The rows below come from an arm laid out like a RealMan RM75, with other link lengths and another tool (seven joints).
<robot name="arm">
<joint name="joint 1" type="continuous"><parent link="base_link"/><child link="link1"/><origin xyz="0.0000 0.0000 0.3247"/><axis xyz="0 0 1"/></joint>
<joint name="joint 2" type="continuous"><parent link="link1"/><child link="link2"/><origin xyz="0.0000 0.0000 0.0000" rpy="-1.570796 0.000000 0.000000"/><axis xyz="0 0 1"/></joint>
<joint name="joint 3" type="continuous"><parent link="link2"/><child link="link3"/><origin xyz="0.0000 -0.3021 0.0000" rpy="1.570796 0.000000 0.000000"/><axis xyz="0 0 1"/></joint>
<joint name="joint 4" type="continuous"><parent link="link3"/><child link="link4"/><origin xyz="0.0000 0.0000 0.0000" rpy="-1.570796 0.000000 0.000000"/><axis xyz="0 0 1"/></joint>
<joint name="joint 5" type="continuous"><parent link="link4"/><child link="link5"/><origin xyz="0.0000 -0.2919 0.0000" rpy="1.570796 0.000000 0.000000"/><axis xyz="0 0 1"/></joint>
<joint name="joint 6" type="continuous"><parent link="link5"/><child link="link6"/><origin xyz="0.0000 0.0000 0.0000" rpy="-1.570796 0.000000 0.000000"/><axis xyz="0 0 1"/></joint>
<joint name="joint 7" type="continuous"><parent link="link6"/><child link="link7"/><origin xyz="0.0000 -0.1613 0.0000" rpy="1.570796 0.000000 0.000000"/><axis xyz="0 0 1"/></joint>
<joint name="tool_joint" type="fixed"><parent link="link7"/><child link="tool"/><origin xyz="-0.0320 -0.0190 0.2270" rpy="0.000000 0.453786 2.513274"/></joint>
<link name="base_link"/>
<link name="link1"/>
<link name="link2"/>
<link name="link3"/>
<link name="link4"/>
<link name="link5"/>
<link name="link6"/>
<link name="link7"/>
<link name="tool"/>
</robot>
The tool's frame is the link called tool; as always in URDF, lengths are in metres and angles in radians. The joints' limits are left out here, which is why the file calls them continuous.
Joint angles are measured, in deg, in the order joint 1, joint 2, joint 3, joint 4, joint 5, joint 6, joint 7. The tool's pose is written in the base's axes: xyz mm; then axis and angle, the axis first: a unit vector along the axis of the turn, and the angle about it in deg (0 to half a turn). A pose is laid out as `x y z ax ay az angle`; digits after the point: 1 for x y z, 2 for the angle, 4 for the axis.
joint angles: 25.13, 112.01, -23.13, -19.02, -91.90, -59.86, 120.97
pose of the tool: 518.3 643.7 62.2 -0.4549 -0.6456 -0.6134 121.17
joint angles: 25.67, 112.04, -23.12, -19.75, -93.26, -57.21, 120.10
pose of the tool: 529.5 648.4 64.8 -0.4404 -0.6485 -0.6209 124.03
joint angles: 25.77, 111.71, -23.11, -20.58, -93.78, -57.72, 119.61
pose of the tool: 525.4 651.7 73.2 -0.4255 -0.6583 -0.6210 124.30
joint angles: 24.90, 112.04, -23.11, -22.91, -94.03, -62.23, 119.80
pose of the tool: 500.8 648.6 80.3 -0.4088 -0.6804 -0.6082 121.74
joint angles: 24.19, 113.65, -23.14, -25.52, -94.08, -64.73, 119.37
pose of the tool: 481.5 645.1 77.2 -0.3950 -0.6952 -0.6005 120.16
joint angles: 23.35, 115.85, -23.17, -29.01, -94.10, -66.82, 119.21
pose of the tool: 462.5 641.2 74.7 -0.3807 -0.7072 -0.5958 118.68
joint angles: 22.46, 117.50, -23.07, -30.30, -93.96, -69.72, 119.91
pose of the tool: 444.9 631.3 62.6 -0.3887 -0.7140 -0.5823 116.21
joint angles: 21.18, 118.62, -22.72, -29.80, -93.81, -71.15, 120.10
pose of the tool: 446.4 616.7 47.6 -0.4085 -0.7078 -0.5763 115.05
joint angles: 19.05, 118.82, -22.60, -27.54, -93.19, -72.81, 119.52
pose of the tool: 459.0 593.6 32.3 -0.4339 -0.6961 -0.5720 114.36
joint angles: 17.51, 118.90, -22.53, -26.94, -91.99, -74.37, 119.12
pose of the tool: 463.7 580.5 34.1 -0.4410 -0.6883 -0.5760 113.27
